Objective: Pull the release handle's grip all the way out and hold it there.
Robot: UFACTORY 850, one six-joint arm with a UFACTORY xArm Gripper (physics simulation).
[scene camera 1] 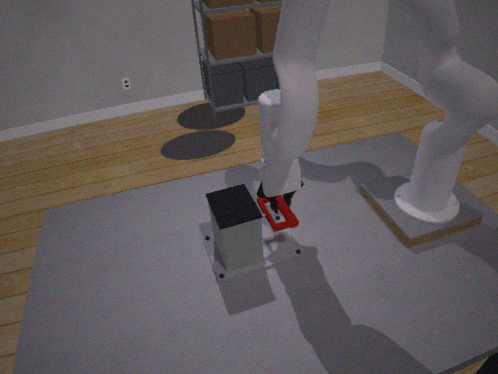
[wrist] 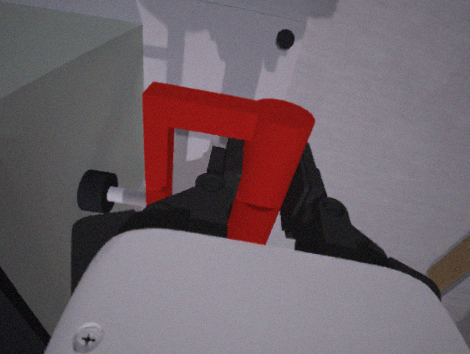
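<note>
The release handle is a red rectangular frame with a thick round grip bar [scene camera 1: 288, 211] [wrist: 275, 155]. A light rod [wrist: 127, 195] with a black collar [wrist: 97, 191] joins it to the side of the grey-green box [scene camera 1: 239, 245] [wrist: 65, 125]. A short gap shows between the handle frame and the box. My gripper [scene camera 1: 282, 204] [wrist: 262, 156] is shut on the grip bar, one finger through the frame's opening and the other on the outer side, away from the box. The lower part of the handle is hidden by the gripper body in the wrist view.
The box has a black top [scene camera 1: 233, 206] and stands on a pale base plate [scene camera 1: 250, 270] with dark bolts, on a grey mat [scene camera 1: 125, 300]. The arm's base stands on a wood-edged board [scene camera 1: 410, 227] at right. A shelf rack [scene camera 1: 239, 105] with boxes is behind.
</note>
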